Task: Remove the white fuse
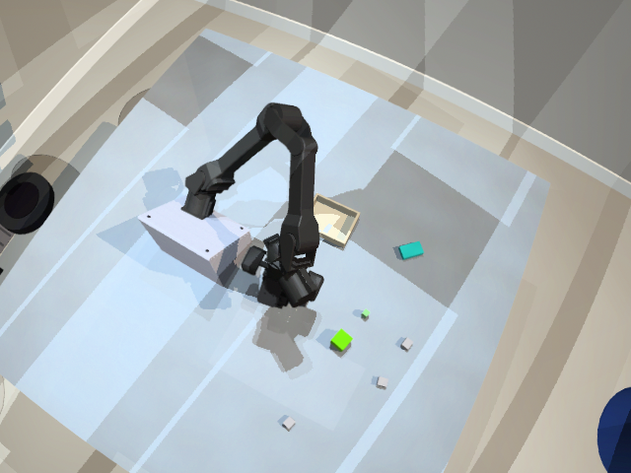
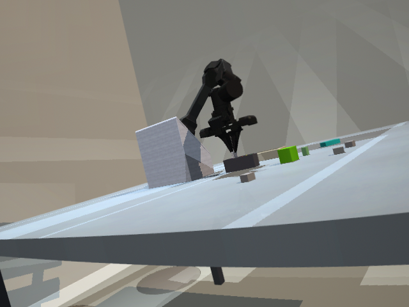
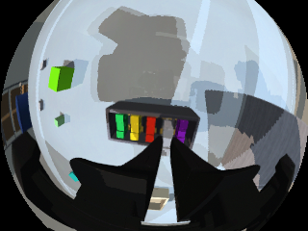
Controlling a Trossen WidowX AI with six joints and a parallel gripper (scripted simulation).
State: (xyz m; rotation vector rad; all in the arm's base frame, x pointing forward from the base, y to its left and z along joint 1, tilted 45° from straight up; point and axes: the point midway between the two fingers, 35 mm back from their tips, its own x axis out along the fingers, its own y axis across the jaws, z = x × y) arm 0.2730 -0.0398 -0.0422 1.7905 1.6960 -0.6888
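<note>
Right now the red fuse is 20 mm ahead of my gripper tip and 30 mm below it. Also, from my gripper tip: white fuse (10 mm below); then yellow fuse (30 mm ahead, 30 mm below); then purple fuse (20 mm behind, 30 mm below).
</note>
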